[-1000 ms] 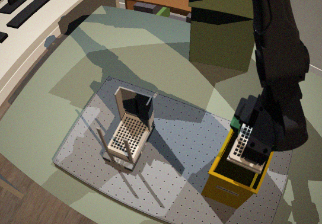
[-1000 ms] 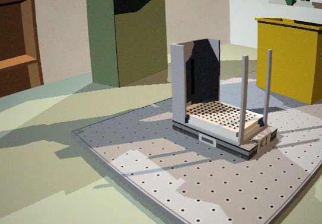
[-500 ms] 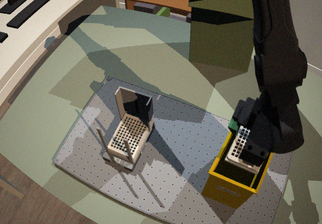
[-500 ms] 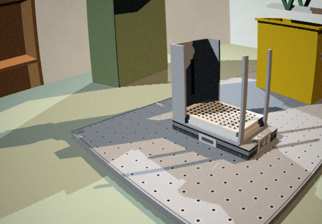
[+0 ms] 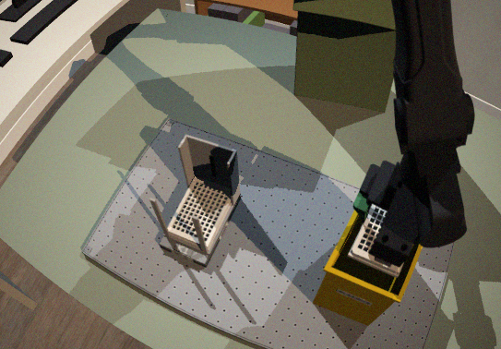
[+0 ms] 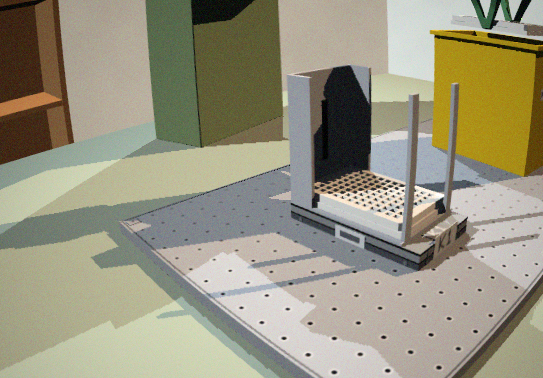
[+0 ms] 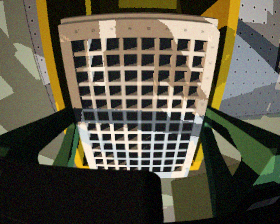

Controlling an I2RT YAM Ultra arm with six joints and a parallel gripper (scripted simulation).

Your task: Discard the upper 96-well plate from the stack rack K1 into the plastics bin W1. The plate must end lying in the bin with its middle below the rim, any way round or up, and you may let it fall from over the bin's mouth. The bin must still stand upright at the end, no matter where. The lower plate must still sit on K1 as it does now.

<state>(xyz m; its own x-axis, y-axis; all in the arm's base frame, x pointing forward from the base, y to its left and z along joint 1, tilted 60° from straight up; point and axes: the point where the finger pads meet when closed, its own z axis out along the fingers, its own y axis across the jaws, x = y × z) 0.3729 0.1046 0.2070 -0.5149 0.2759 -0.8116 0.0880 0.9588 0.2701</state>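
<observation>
The yellow bin W1 is 110 mm below my hand.
</observation>
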